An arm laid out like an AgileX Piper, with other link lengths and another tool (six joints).
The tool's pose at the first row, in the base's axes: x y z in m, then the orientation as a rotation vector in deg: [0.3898 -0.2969 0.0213 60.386 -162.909 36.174]
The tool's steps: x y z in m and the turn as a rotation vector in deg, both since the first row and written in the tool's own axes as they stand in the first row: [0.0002 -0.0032 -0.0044 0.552 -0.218 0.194]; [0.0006 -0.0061 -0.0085 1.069 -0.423 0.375]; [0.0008 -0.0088 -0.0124 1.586 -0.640 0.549]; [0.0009 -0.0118 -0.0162 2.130 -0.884 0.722]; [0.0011 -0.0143 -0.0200 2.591 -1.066 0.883]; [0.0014 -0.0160 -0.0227 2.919 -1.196 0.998]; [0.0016 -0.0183 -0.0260 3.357 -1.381 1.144]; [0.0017 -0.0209 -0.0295 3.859 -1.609 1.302]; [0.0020 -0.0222 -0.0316 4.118 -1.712 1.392]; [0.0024 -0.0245 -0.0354 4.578 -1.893 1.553]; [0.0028 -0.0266 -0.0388 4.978 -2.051 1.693]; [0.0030 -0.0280 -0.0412 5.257 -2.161 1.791]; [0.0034 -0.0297 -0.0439 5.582 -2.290 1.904]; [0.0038 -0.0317 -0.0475 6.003 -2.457 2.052]
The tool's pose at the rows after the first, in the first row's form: [0.3912 -0.2975 0.0265 60.337 -163.222 36.936]; [0.3924 -0.2981 0.0314 60.292 -163.513 37.652]; [0.3935 -0.2986 0.0360 60.262 -163.806 38.365]; [0.3950 -0.2992 0.0405 60.251 -164.118 39.112]; [0.3961 -0.2996 0.0450 60.207 -164.370 39.756]; [0.3966 -0.2999 0.0481 60.173 -164.548 40.216]; [0.3976 -0.3003 0.0520 -60.072 164.587 -40.777]; [0.3988 -0.3008 0.0561 -59.787 164.114 -41.282]; [0.3992 -0.3011 0.0586 -59.627 163.884 -41.553]; [0.4000 -0.3014 0.0630 -59.342 163.476 -42.032]; [0.4007 -0.3018 0.0669 -59.093 163.120 -42.447]; [0.4012 -0.3019 0.0696 -58.919 162.871 -42.735]; [0.4017 -0.3023 0.0728 -58.718 162.580 -43.068]; [0.4023 -0.3025 0.0769 -58.456 162.202 -43.498]
